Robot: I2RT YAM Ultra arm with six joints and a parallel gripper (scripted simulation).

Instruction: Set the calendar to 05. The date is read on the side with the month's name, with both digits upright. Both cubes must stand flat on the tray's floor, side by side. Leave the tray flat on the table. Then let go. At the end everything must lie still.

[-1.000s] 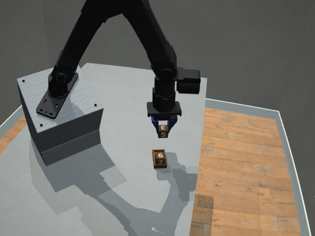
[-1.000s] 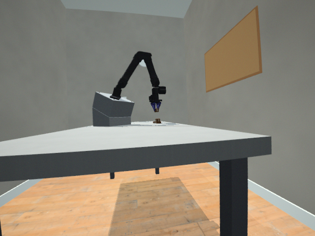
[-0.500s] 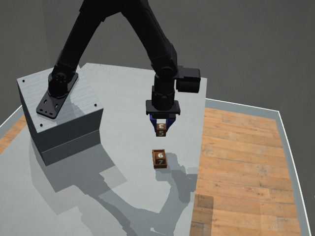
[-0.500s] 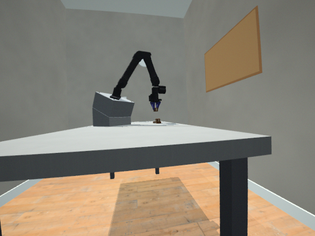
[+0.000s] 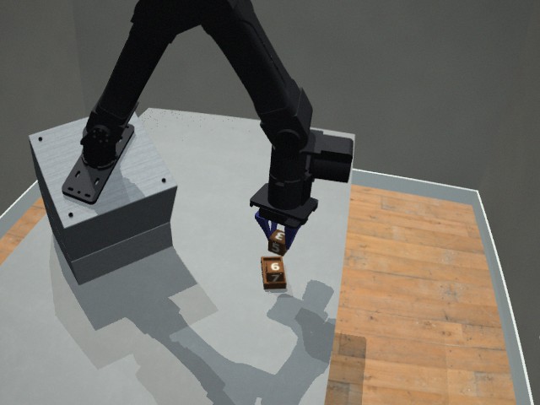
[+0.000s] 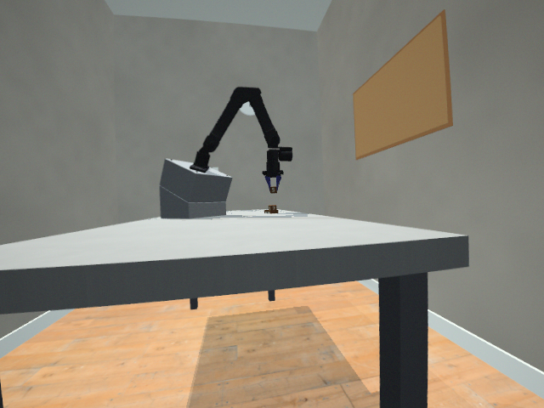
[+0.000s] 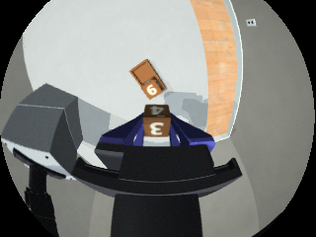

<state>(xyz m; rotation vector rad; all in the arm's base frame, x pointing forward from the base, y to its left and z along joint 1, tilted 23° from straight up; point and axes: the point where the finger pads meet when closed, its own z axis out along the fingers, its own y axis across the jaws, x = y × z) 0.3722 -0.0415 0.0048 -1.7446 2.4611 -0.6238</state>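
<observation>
The brown tray is 11 cm below my hand, 3 cm to the left of it and 1 cm behind it. From my hand the other things lie so: brown wooden cube right at my hand.
</observation>
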